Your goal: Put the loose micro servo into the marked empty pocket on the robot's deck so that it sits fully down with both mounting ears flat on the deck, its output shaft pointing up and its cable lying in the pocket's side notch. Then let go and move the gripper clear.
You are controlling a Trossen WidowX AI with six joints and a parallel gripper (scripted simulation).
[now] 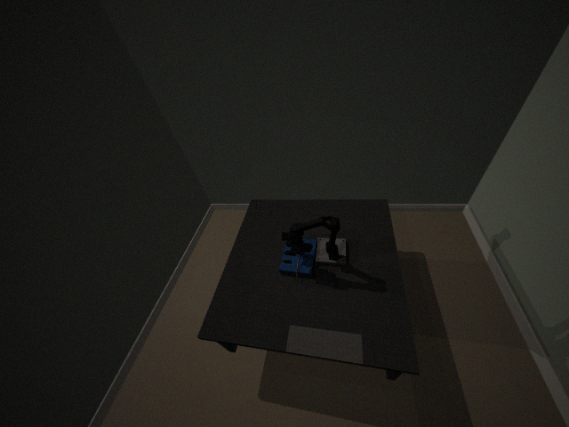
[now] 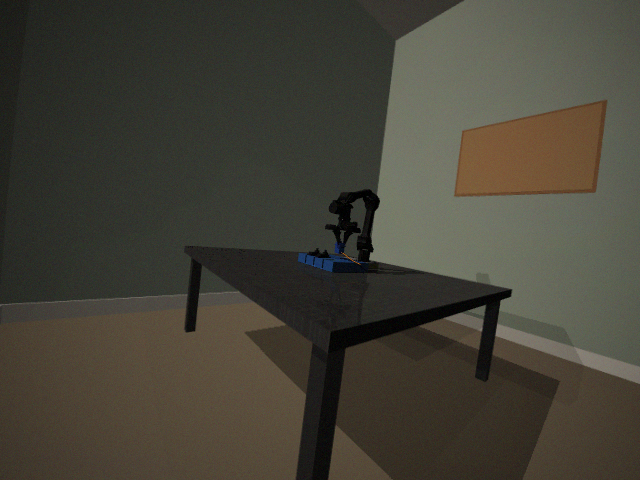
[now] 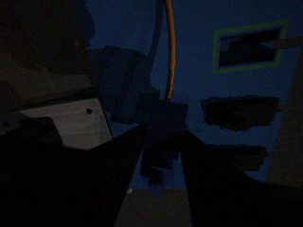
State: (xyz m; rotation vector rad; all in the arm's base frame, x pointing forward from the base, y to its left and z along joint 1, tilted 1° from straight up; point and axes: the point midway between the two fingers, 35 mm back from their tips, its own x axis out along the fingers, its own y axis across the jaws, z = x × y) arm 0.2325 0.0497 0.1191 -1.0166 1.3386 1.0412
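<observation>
My gripper tip is now 10 cm above the blue robot deck, 2 cm to the left of it and 1 cm past it.
</observation>
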